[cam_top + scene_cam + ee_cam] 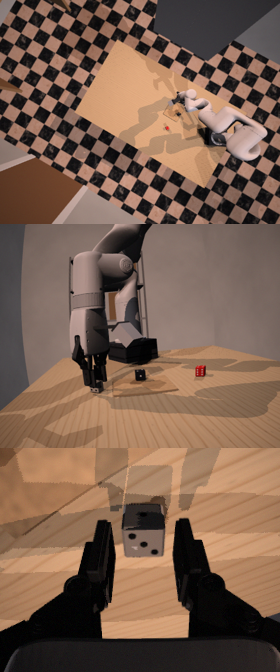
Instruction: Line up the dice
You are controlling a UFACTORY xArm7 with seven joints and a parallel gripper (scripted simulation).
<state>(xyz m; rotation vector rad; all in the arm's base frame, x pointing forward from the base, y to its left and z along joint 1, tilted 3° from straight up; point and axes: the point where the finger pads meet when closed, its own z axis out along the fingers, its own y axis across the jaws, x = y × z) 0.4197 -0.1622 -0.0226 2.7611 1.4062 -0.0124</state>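
My hand is 3 cm above the white die. Round my hand: thin mat (1 cm behind, 11 cm to the left, 4 cm below); red die (2 cm behind, 27 cm to the left, 3 cm below); black die (6 cm behind, 12 cm to the left, 2 cm below).
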